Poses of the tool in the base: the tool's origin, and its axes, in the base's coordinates. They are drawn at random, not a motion.
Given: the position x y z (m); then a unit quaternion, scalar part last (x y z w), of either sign.
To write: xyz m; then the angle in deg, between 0 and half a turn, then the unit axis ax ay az. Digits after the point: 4 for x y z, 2 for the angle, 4 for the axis.
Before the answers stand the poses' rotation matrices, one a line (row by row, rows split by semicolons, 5 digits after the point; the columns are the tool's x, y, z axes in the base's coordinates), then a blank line. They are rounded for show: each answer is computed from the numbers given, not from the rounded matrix.
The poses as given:
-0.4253 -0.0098 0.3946 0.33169 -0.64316 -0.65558 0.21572
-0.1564 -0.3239 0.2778 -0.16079 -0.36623 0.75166 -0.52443
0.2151 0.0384 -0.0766 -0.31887 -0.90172 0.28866 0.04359
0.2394 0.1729 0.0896 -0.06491 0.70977 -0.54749 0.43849
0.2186 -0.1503 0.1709 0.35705 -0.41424 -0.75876 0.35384
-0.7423 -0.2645 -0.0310 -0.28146 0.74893 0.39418 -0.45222
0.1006 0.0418 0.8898 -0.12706 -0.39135 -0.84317 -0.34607
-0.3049 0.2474 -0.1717 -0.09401 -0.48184 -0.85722 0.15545
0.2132 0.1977 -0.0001 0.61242 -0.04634 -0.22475 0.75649
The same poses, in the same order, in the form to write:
-0.68689 -0.14382 -0.71239; -0.70951 -0.07961 0.70019; -0.15741 0.98640 -0.04735
-0.39824 0.90616 0.14241; -0.67062 -0.18170 -0.71921; -0.62584 -0.38192 0.68004
-0.79284 0.54990 -0.26270; 0.60023 0.63000 -0.49278; -0.10548 -0.54838 -0.82955
-0.60703 0.38799 0.69353; -0.57228 0.39209 -0.72026; -0.55138 -0.83410 -0.01597
-0.49462 0.24115 -0.83498; -0.83277 -0.40640 0.37594; -0.24868 0.88130 0.40184
-0.43255 -0.06508 -0.89926; -0.77810 0.53080 0.33586; 0.45547 0.84499 -0.28024
-0.72818 -0.48414 0.48514; 0.68304 -0.45416 0.57201; -0.05660 0.74789 0.66140
-0.93399 0.35711 0.01137; -0.17591 -0.48733 0.85531; 0.31098 0.79686 0.51798
0.89468 0.28328 -0.34540; -0.39680 0.14885 -0.90575; -0.20517 0.94741 0.24559

-0.4253 -0.0098 0.3946 155.08 0.3397 -0.6587 -0.6714
-0.1564 -0.3239 0.2778 116.74 0.1888 0.4301 -0.8828
0.2151 0.0384 -0.0766 175.00 -0.3192 -0.9026 0.2889
0.2394 0.1729 0.0896 127.99 -0.0722 0.7897 -0.6092
0.2186 -0.1503 0.1709 138.56 0.3817 -0.4429 -0.8112
-0.7423 -0.2645 -0.0310 126.23 0.3156 -0.8397 -0.4420
0.1006 0.0418 0.8898 139.51 0.1354 0.4171 0.8987
-0.3049 0.2474 -0.1717 162.11 -0.0952 -0.4878 -0.8678
0.2132 0.1977 -0.0001 81.69 0.9364 -0.0709 -0.3437

